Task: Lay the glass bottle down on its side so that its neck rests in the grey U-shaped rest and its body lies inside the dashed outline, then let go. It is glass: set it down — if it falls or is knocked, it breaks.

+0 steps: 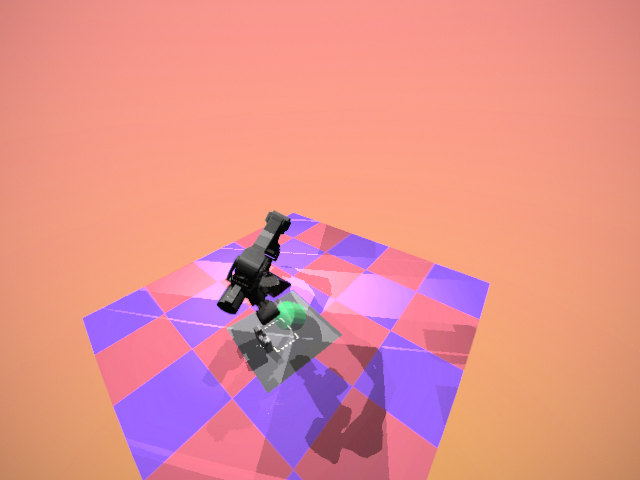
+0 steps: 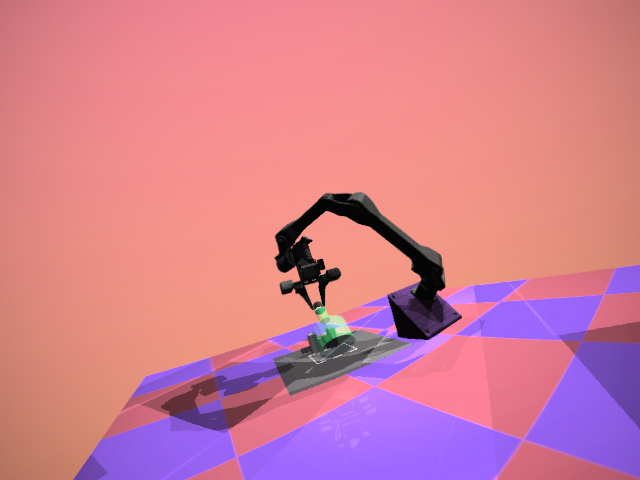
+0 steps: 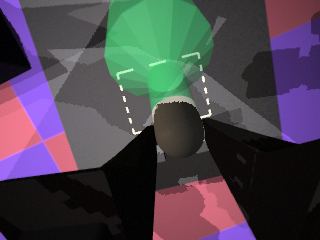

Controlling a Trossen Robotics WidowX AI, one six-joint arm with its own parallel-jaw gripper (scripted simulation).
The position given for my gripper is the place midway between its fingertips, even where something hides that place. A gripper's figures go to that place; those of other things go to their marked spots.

Scene:
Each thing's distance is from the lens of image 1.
my gripper [image 1: 269, 312]: 0.85 m
green glass bottle [image 1: 292, 316]: 0.87 m
dark grey mat [image 1: 316, 334]: 0.94 m

